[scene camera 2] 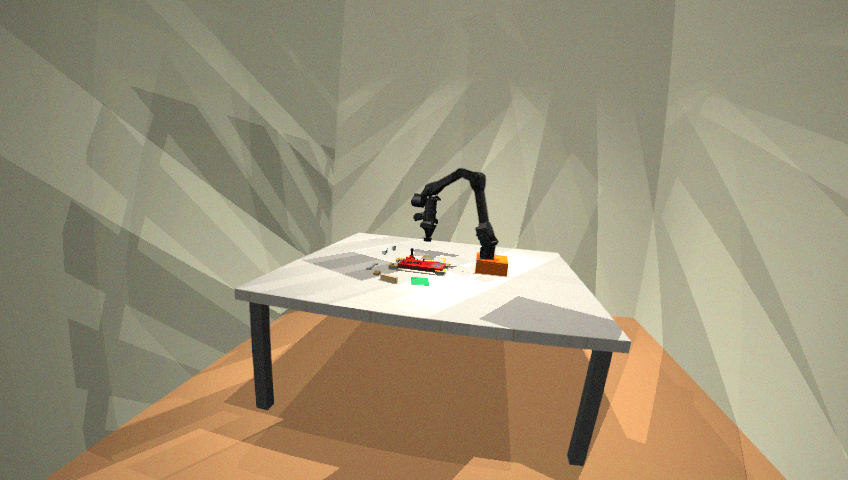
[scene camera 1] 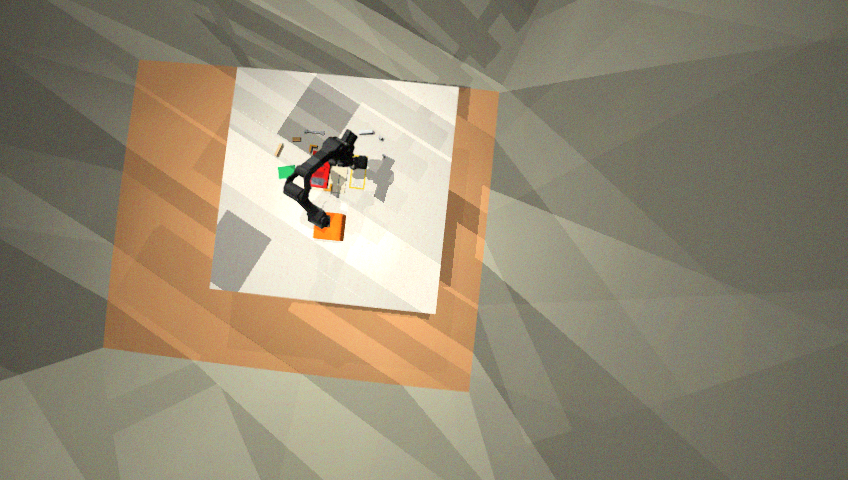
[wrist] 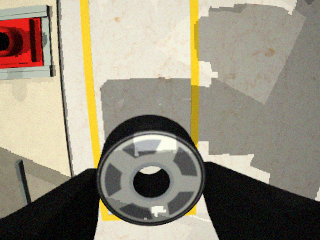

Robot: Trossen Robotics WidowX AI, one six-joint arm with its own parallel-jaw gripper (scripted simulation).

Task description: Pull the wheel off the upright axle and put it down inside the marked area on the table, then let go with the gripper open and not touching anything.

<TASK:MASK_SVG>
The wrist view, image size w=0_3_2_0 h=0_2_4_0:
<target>gripper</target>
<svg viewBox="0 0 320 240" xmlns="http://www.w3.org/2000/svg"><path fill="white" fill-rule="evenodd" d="M96 168L85 169L79 175L73 176L73 179L64 181L59 187L53 188L52 191L44 193L39 199L33 200L31 204L25 205L24 208L21 207L19 211L4 216L3 219L0 219L0 240L93 240L100 208L100 196L95 187ZM204 161L205 171L207 171L207 183L205 183L203 193L205 208L207 208L208 215L211 217L213 229L215 229L219 240L320 240L320 201L313 200L311 197L307 199L307 197L296 195L296 193L287 192L285 189L273 187L273 185L265 184L263 181L255 179L255 177L245 176L243 173L235 171L235 169L224 168L223 165L212 163L212 161Z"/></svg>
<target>wheel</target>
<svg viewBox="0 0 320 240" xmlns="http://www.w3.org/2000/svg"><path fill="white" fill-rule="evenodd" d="M137 115L129 117L123 123L116 125L107 136L107 139L105 139L103 152L101 152L99 165L97 165L95 187L109 213L113 213L113 215L127 221L127 223L143 225L143 227L153 227L153 225L163 225L169 223L169 221L181 219L199 203L204 193L205 183L207 183L207 171L205 171L203 157L197 151L195 141L193 141L183 125L169 119L167 116ZM161 168L160 171L151 173L151 175L140 172L140 169L151 167L151 165Z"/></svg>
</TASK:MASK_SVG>
